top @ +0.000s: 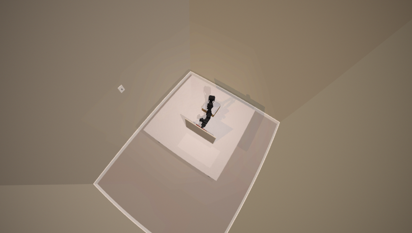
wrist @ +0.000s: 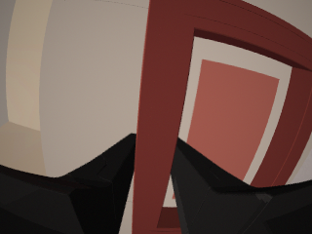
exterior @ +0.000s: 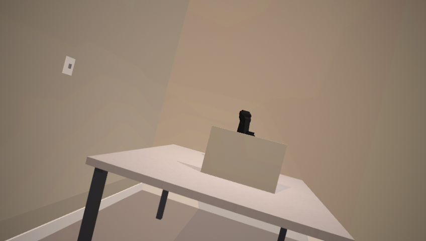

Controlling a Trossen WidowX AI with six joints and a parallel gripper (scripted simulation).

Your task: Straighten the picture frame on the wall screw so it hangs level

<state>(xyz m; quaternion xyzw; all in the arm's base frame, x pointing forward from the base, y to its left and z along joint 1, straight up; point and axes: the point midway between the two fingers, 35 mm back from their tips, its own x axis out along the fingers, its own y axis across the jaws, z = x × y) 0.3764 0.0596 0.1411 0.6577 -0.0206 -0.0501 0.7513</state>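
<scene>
My gripper tip is 50 mm above the picture frame. From my gripper tip the other things lie so: wall panel: 60 mm below, 20 mm ahead.
</scene>
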